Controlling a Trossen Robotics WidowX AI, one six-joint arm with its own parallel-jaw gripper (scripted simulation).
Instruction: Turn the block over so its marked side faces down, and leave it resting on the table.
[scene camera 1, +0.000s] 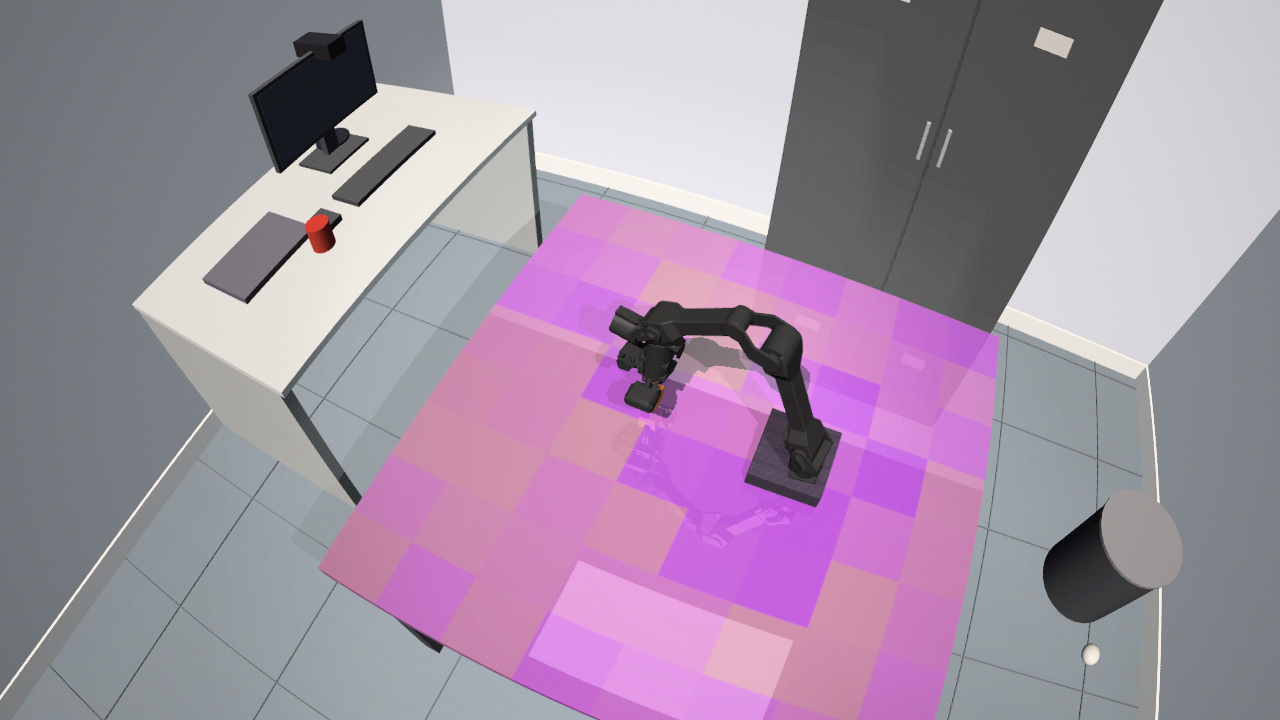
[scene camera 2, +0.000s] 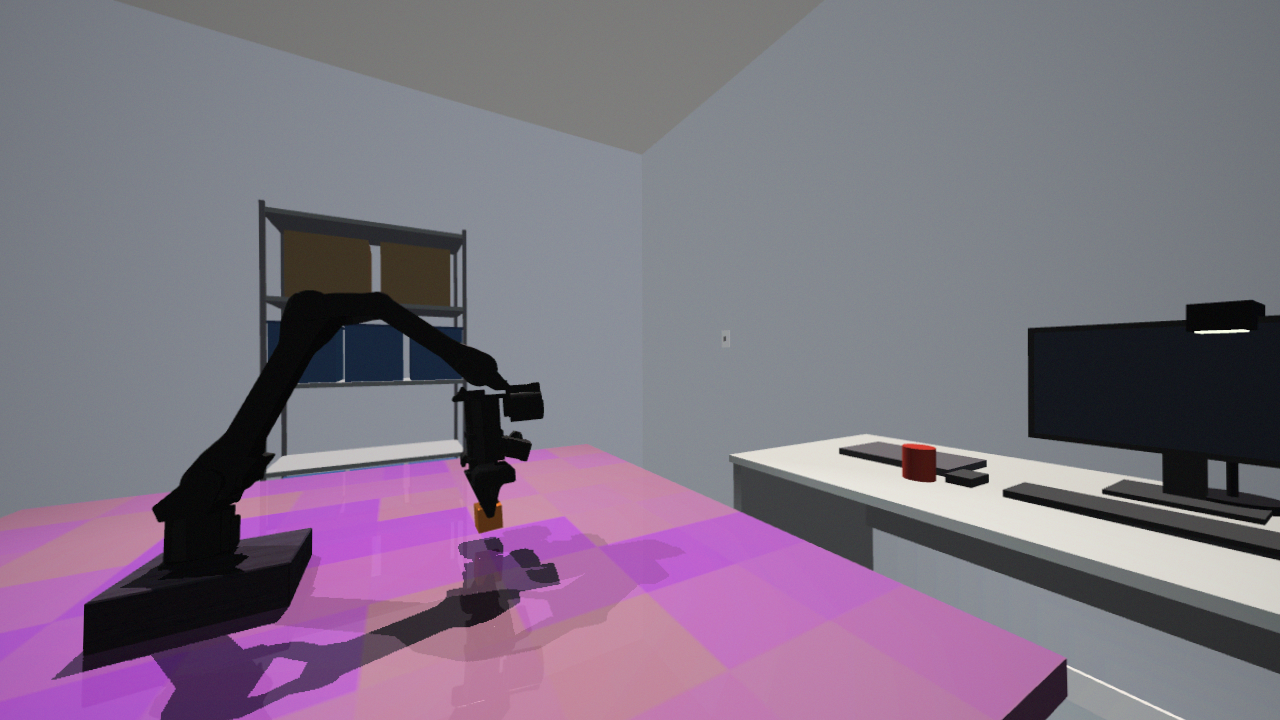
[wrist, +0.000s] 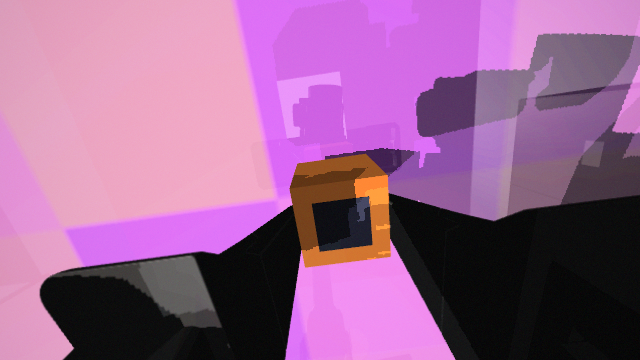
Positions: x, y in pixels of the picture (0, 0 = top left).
Labels:
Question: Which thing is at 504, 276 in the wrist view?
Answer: My gripper.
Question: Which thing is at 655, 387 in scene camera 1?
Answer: My gripper.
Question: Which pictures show my gripper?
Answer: Scene camera 1, scene camera 2 and the wrist view: all of them.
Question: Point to a block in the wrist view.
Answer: At 341, 206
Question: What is my gripper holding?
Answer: A block.

